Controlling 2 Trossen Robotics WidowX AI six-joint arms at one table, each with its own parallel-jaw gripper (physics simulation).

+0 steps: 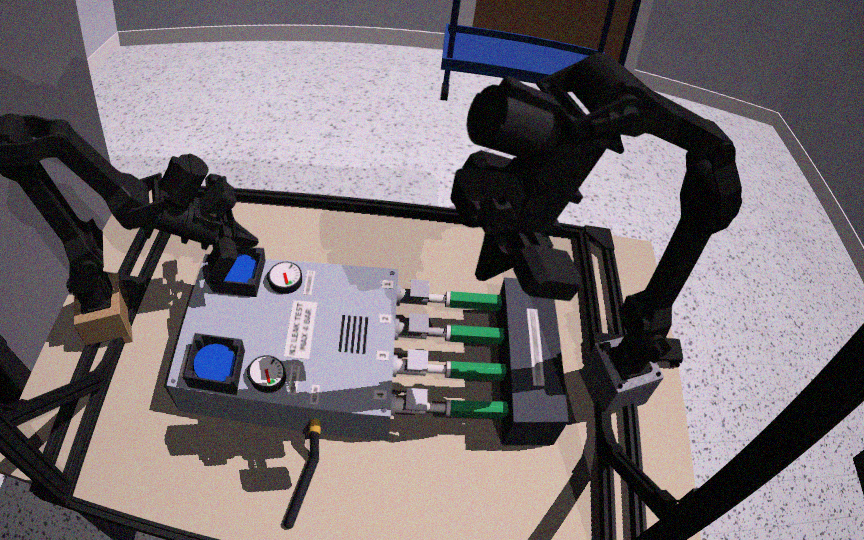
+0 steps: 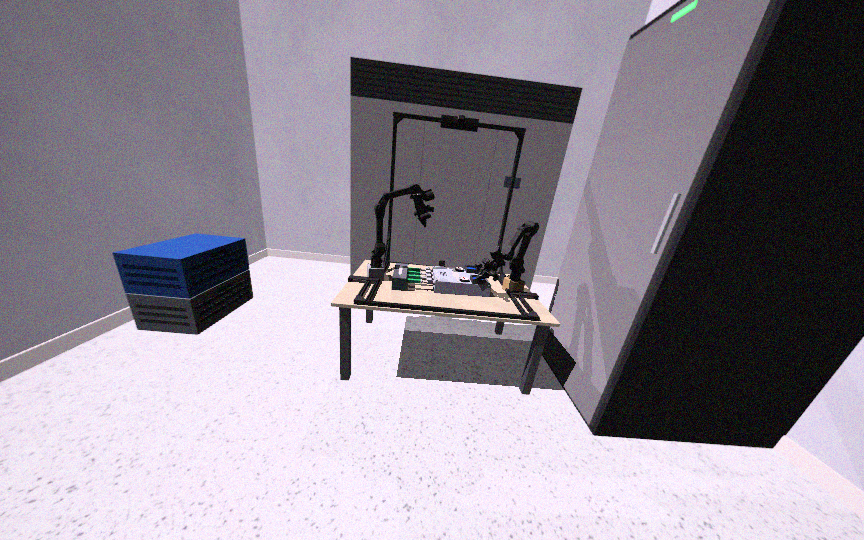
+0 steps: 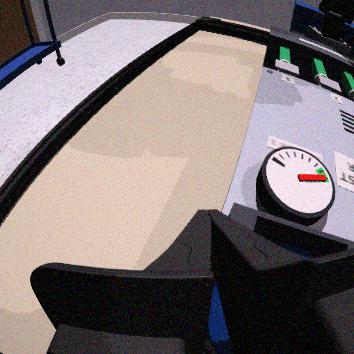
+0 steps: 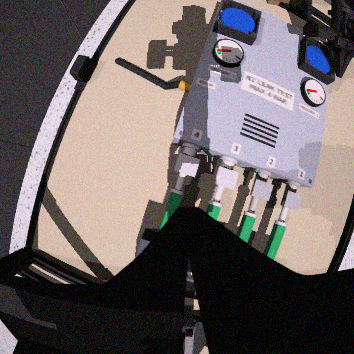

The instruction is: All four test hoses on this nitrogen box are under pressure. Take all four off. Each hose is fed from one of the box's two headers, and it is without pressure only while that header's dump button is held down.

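Frame: origin at the left arm's base, x ahead, y left, z up, level; metres.
Where they show: left gripper, fingertip midpoint: [image 1: 257,242] [image 2: 475,279] [image 3: 206,218] [image 4: 338,76]; right gripper, fingertip midpoint: [image 1: 479,278] [image 2: 425,227] [image 4: 186,216]; left arm's base, origin of the base link: [image 1: 96,297] [image 2: 514,279]; right arm's base, origin of the base link: [image 1: 630,360] [image 2: 375,265] [image 3: 329,35].
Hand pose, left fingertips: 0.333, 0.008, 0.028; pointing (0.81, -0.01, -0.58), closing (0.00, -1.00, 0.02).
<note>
Things, the pixels of their centre, and the offset from my left fingertips, as dx, dy, dz. "*": a spot on its surface instead.
- far blue dump button, body centre: [image 3: 271,310] [image 1: 238,274] [image 4: 314,60] -0.044, -0.036, -0.027
- far gauge, surface spot: [image 3: 298,184] [image 1: 281,273] * +0.029, -0.065, -0.017
- dark grey block, surface spot: [image 1: 534,354] * +0.359, -0.326, -0.031
- black supply hose with a brass fitting, surface spot: [image 1: 304,472] * -0.030, -0.383, -0.099
The grey nitrogen box [image 1: 333,300] [image 4: 260,119] [image 3: 291,116] [image 2: 453,282] lies on the table. Four green hoses [image 1: 475,300] [image 1: 477,334] [image 1: 477,370] [image 1: 479,408] [image 4: 274,239] are plugged into its right side. My left gripper [image 1: 227,256] [image 3: 206,218] [image 2: 483,266] is shut and empty, with its tips down on the far blue dump button [image 1: 242,269] [image 4: 317,59]. The far gauge [image 1: 285,276] [image 3: 298,184] has its needle at the green mark. The near gauge [image 1: 266,373] [image 4: 228,53] has its needle off the green mark, beside the near dump button [image 1: 213,362] [image 4: 237,20]. My right gripper [image 1: 485,274] [image 4: 186,216] [image 2: 425,216] is shut and empty, high above the hoses.
A dark grey block [image 1: 534,354] holds the hoses' far ends. A black supply hose with a brass fitting [image 1: 303,471] runs off the box's near side. Black frame rails [image 1: 339,204] edge the table. A blue cart [image 1: 510,54] stands behind it.
</note>
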